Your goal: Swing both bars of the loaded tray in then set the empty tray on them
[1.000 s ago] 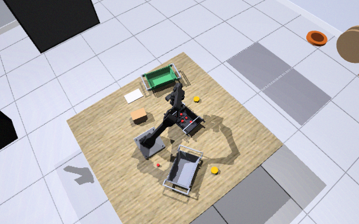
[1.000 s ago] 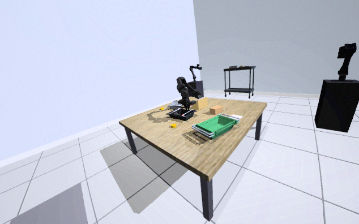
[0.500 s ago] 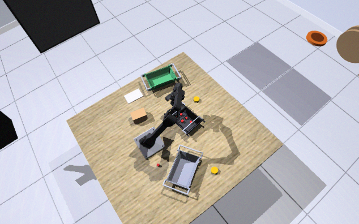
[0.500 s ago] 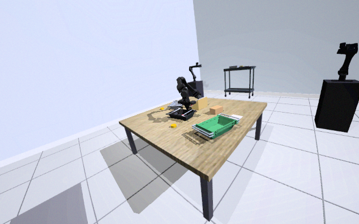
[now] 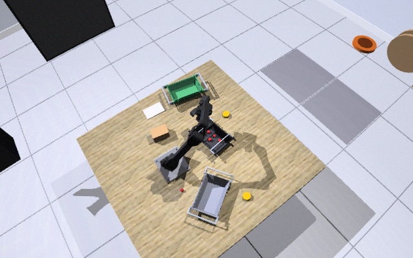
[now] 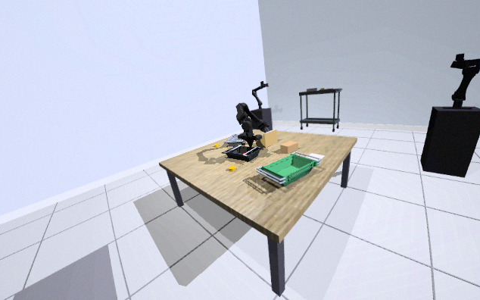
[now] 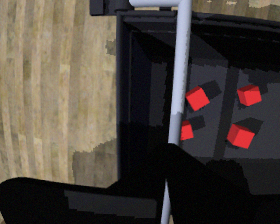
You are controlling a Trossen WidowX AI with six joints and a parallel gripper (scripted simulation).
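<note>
The grey tray lies 26 cm behind my gripper tip, 42 cm to the right of it and 4 cm below it. The rest, counted from my gripper tip: tan box 26 cm behind, 18 cm to the left, 6 cm below; small red cube 38 cm behind, 27 cm to the right, 8 cm below; white card 19 cm behind, 40 cm to the left, 9 cm below.
</note>
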